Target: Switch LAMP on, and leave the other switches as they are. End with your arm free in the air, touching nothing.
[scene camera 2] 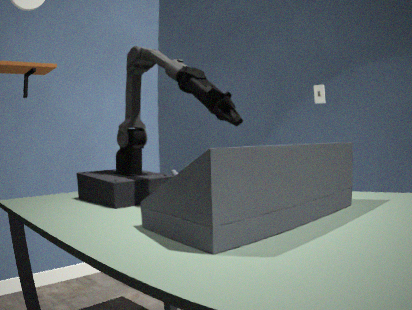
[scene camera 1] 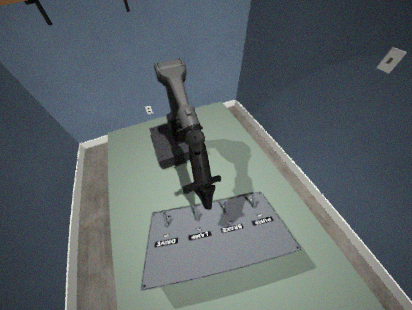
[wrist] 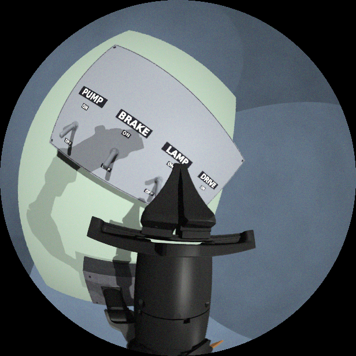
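Note:
The grey sloped switch panel (scene camera 1: 220,262) (scene camera 2: 280,185) (wrist: 150,80) carries four levers. The LAMP lever (scene camera 1: 197,214) (wrist: 158,183) leans to the OFF side, below the LAMP label (scene camera 1: 200,235) (wrist: 177,154). The BRAKE lever (scene camera 1: 224,207) (wrist: 113,157) and the PUMP lever (scene camera 1: 253,201) (wrist: 70,129) also lean to OFF. The DRIVE lever (scene camera 1: 167,218) is hidden behind the gripper in the wrist view. My gripper (scene camera 1: 208,206) (scene camera 2: 240,122) (wrist: 178,169) is shut and empty, its fingertips together in the air above the panel, touching nothing. In the wrist view they overlap the area just below the LAMP label.
The arm's dark base block (scene camera 1: 162,151) (scene camera 2: 96,191) stands on the green table (scene camera 1: 130,185) (scene camera 2: 300,270) behind the panel's low edge. An orange shelf (scene camera 2: 27,67) is on the wall at the left in scene camera 2. The arm's shadow falls across the BRAKE area.

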